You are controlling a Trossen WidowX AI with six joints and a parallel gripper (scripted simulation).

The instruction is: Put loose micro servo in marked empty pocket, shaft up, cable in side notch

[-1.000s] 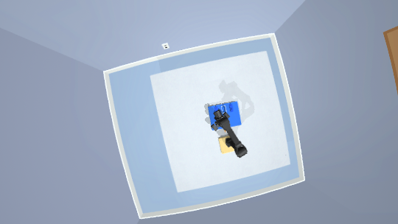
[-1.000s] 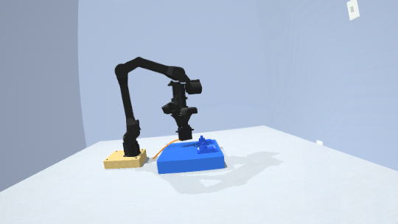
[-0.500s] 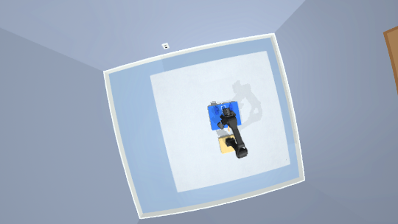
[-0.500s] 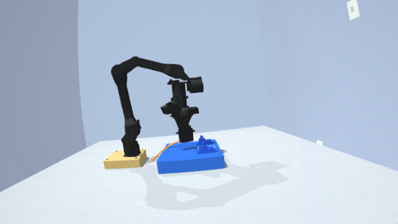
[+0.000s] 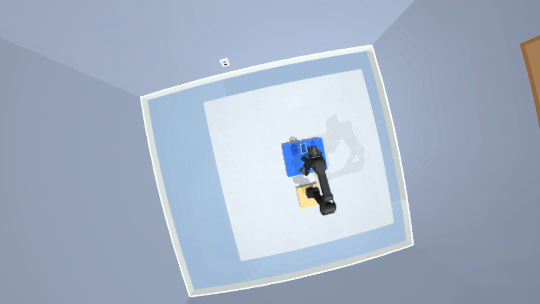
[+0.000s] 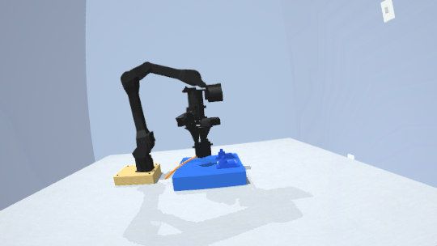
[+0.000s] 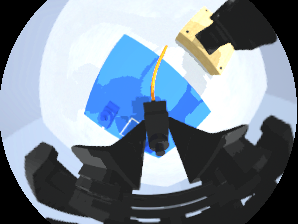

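My gripper tip is 1 cm past the blue deck and 10 cm above it.
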